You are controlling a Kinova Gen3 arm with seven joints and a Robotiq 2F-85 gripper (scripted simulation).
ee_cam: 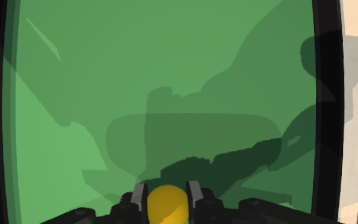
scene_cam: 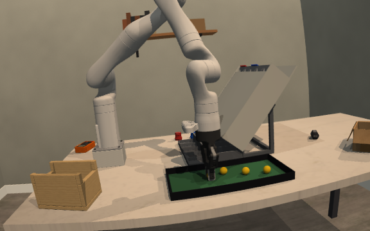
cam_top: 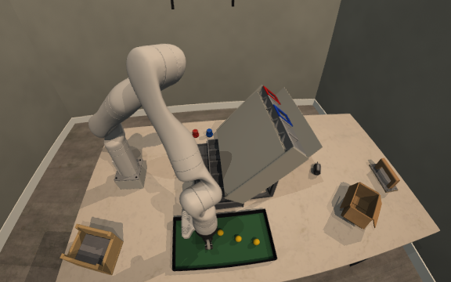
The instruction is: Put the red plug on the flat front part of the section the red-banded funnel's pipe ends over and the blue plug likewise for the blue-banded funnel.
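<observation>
Now: hand 5 cm short of the green marble tray, 2 cm above it and 1 cm to the left of it. From my hand the other things lie so: black object: 57 cm ahead, 26 cm to the left, 1 cm below; wooden crate: 44 cm behind, 3 cm to the right, 3 cm above; grey slanted cover: 32 cm to the left, 19 cm ahead, 18 cm above.
</observation>
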